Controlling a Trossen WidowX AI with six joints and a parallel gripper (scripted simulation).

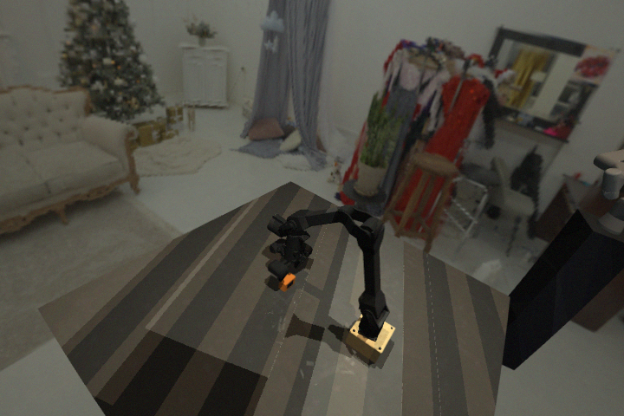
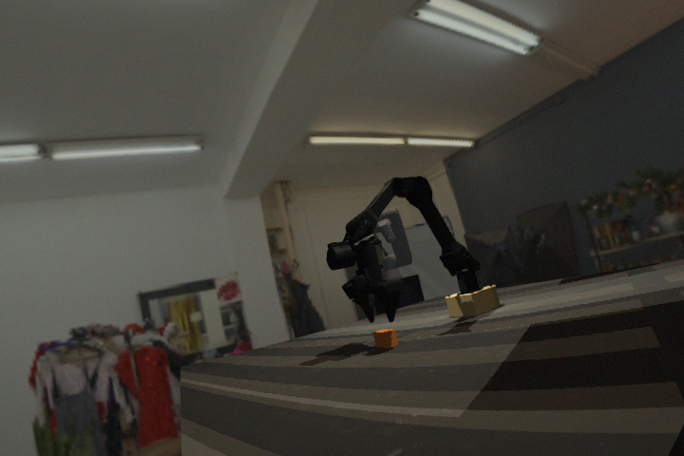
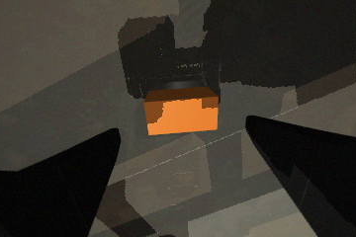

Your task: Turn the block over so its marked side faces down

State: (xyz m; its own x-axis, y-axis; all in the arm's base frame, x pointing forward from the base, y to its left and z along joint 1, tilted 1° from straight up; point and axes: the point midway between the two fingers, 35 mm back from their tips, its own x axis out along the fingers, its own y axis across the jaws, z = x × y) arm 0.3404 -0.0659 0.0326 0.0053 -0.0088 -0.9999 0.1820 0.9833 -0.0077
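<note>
The block is 40 mm below my gripper tip and 10 mm behind it.
</note>
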